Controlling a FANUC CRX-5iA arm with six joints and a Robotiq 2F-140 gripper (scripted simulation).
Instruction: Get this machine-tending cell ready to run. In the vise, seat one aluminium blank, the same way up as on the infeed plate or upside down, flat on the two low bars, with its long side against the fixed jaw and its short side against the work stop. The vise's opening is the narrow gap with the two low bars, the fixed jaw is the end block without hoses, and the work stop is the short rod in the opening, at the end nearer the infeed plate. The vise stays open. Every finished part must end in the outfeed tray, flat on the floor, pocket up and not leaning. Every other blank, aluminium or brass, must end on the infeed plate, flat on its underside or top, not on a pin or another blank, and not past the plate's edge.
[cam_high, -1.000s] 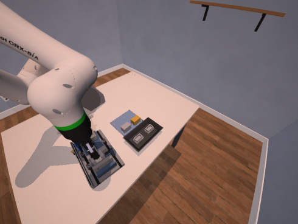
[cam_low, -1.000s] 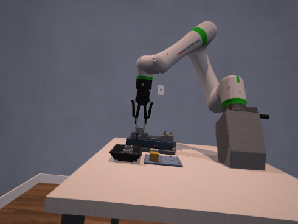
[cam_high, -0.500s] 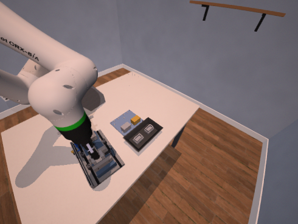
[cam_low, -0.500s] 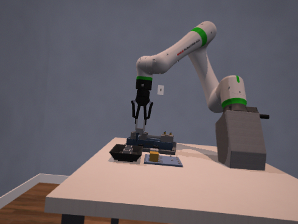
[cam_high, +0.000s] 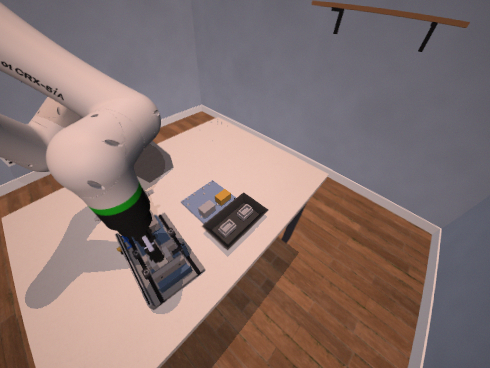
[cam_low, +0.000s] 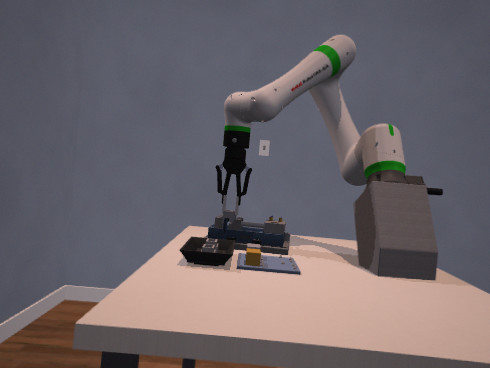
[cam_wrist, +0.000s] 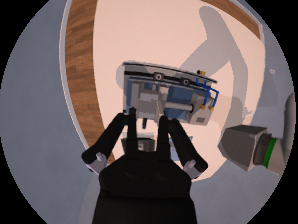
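Now: the vise 100 mm below my hand, 70 mm behind it and 20 mm to the left of it. Also, from my hand: brass blank: 350 mm to the left, 110 mm below, 60 mm behind.
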